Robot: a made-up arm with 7 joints.
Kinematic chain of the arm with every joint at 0, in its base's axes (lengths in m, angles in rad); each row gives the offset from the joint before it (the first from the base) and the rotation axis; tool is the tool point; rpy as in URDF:
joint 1: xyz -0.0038 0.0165 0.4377 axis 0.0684 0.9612 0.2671
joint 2: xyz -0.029 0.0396 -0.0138 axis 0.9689 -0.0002 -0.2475
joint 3: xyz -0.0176 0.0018 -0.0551 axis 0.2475 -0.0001 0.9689
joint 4: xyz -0.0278 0.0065 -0.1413 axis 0.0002 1 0
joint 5: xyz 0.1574 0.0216 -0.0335 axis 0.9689 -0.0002 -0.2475
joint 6: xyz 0.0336 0.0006 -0.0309 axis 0.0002 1 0
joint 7: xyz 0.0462 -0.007 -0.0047 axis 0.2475 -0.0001 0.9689
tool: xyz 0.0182 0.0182 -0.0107 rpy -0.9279 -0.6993 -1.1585
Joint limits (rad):
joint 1: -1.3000..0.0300
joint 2: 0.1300..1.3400
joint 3: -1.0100..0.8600
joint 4: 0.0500..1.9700
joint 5: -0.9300..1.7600
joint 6: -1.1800..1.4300
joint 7: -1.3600..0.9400
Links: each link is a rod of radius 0.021 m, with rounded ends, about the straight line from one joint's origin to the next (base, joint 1, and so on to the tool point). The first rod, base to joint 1, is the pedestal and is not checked.
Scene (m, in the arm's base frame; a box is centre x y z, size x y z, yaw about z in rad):
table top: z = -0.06
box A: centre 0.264 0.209 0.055 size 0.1 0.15 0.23 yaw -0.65
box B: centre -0.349 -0.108 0 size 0.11 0.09 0.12 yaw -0.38
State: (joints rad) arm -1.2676 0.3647 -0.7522 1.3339 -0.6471 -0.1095 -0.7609
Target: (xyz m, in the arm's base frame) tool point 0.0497 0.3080 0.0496
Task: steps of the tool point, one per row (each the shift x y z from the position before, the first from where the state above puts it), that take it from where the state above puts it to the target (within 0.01 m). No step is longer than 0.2 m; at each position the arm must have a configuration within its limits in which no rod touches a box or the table.
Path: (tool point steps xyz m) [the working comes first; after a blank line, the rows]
Joints at the target: -0.6472 0.4447 -0.7057 1.9700 -0.5603 0.7109 -0.7301
Straight joint move there: touches box A.

1: -0.0279 0.1597 0.0202
2: -0.0812 0.1359 0.0468
3: -0.1232 0.0887 0.0602
4: -0.0074 -0.0368 -0.1160
5: -0.0578 -0.0532 -0.1063
6: -0.0960 -0.0683 -0.0743

